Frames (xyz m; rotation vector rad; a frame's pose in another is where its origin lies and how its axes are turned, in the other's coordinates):
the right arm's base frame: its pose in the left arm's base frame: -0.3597 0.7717 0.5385 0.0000 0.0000 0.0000
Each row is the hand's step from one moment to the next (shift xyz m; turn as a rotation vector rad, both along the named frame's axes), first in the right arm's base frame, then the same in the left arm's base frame.
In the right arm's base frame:
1: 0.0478 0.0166 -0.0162 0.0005 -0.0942 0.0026
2: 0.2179 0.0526 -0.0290 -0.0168 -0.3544 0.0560
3: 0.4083 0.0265 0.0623 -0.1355 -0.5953 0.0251
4: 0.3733 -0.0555 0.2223 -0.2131 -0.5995 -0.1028
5: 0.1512 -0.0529 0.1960 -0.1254 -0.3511 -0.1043
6: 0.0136 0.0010 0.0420 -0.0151 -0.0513 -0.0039
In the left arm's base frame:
1: 0.0478 0.0166 -0.0162 0.0005 -0.0942 0.0026
2: 0.2179 0.0526 -0.0290 -0.0168 -0.3544 0.0560
3: 0.4083 0.0265 0.0623 -0.1355 -0.5953 0.0251
4: 0.3733 -0.0555 0.2223 -0.2131 -0.5995 -0.1028
5: 0.1512 -0.0529 0.1960 -0.1254 -0.3511 -0.1043
6: 0.0136 0.0010 0.0420 -0.0151 -0.0513 -0.0039

